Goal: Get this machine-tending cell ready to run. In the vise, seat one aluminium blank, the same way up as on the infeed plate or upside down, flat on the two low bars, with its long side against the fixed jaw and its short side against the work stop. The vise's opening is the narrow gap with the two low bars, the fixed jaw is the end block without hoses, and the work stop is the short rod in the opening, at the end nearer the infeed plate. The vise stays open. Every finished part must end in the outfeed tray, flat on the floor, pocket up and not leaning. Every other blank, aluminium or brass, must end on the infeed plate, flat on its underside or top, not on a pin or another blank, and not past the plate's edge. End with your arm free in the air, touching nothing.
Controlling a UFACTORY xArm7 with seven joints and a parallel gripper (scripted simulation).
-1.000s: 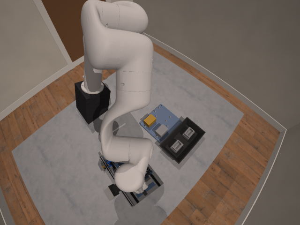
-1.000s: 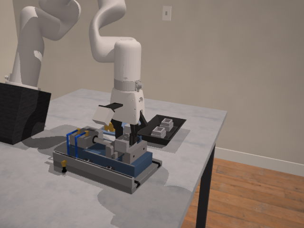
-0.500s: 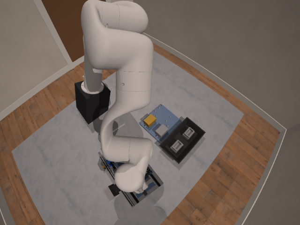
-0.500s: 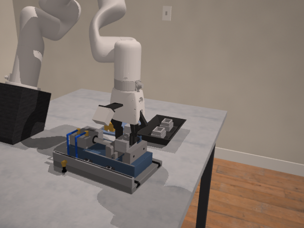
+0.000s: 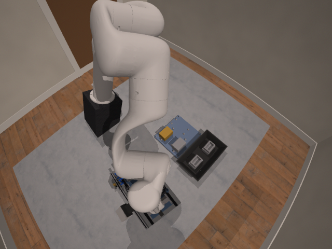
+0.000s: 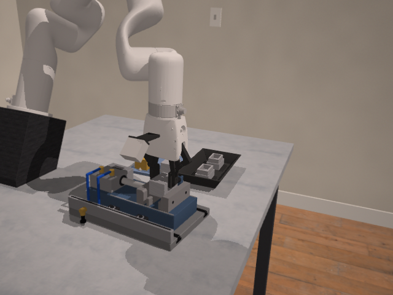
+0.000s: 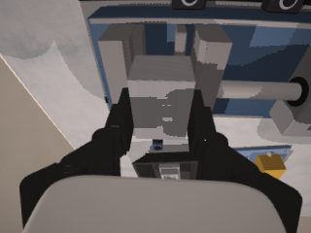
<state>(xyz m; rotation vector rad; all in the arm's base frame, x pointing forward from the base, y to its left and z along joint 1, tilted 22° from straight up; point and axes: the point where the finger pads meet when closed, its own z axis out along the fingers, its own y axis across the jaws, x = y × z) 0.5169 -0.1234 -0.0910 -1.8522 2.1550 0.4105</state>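
Right now the piston rod is 8 cm behind my hand, 2 cm to the left of it and 5 cm below it. Round my hand: grey rail 8 cm behind, 8 cm to the right, 9 cm below; then vise bed 7 cm behind, 1 cm to the left, 8 cm below; then brass blank 19 cm behind, 28 cm to the left, 10 cm below.
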